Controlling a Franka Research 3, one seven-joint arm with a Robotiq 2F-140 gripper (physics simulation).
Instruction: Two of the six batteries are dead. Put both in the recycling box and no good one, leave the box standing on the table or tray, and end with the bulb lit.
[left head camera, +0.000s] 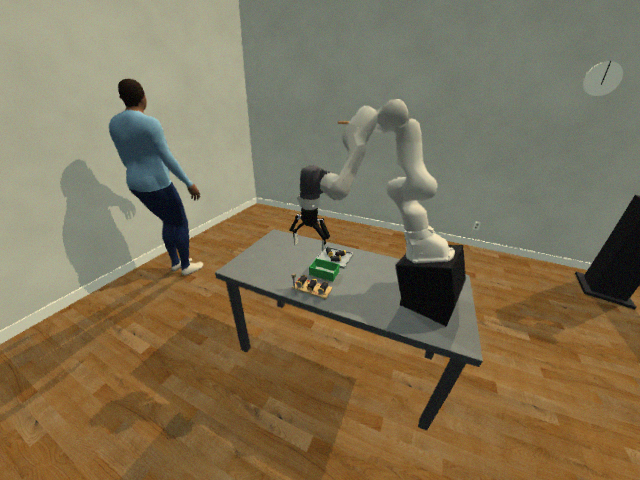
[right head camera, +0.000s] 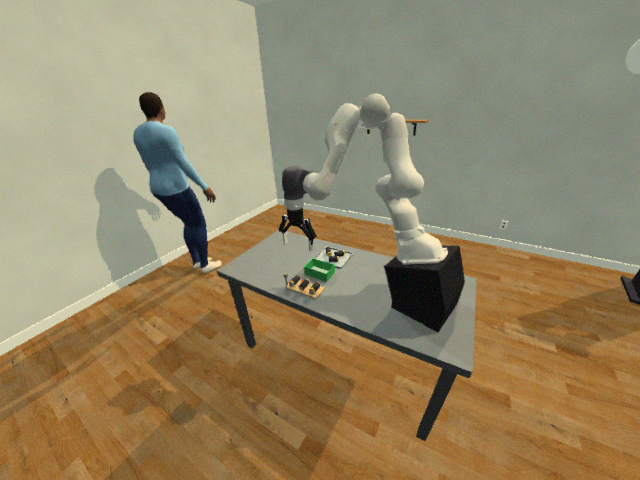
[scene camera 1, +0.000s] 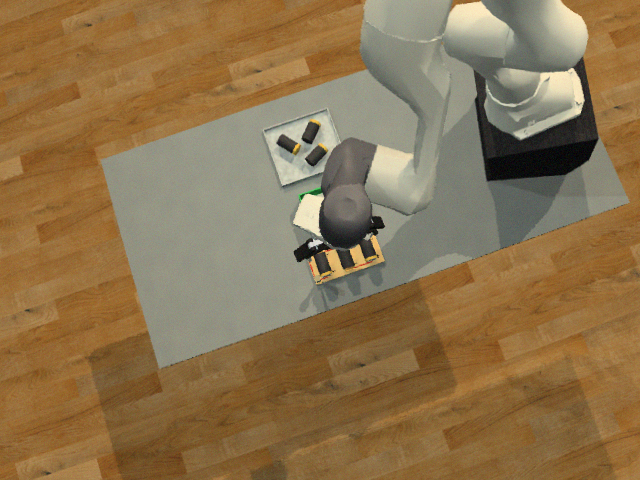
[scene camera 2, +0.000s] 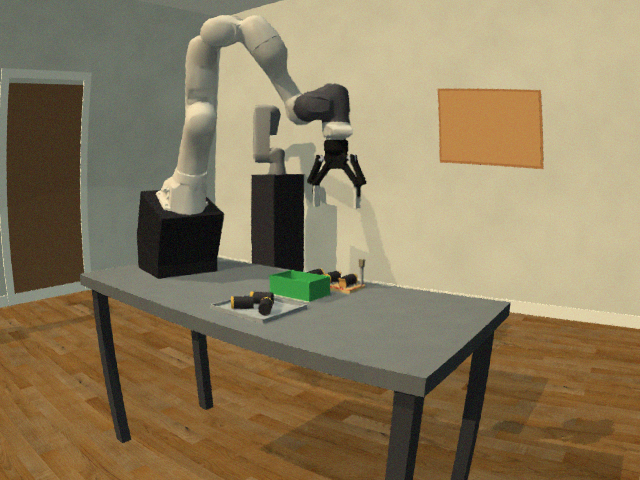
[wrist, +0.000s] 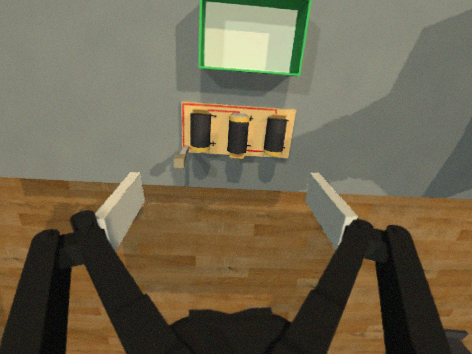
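Observation:
My gripper (left head camera: 309, 244) (right head camera: 298, 243) (scene camera 2: 337, 200) (wrist: 226, 187) is open and empty, high above the table. Three dark batteries (wrist: 200, 131) (wrist: 238, 134) (wrist: 275, 135) lie side by side in the wooden holder (wrist: 259, 112) (scene camera 1: 334, 272); the middle one's yellow end points opposite to the others'. The bulb (wrist: 180, 159) (scene camera 2: 361, 262) stands on a post at the holder's corner and looks unlit. The green recycling box (wrist: 201, 37) (scene camera 2: 299, 286) (left head camera: 324, 269) stands upright on the table, empty. Three more batteries (scene camera 1: 288, 144) (scene camera 1: 311, 131) (scene camera 1: 316, 154) lie in the tray (scene camera 1: 272, 161) (scene camera 2: 290, 309).
The arm's black pedestal (left head camera: 431, 289) (scene camera 1: 540, 149) stands on the grey table (scene camera 1: 206, 232) at its other end. The box lies between tray and holder. The holder is near a long table edge. A person (left head camera: 147, 155) (right head camera: 168, 160) stands beyond the table's far end.

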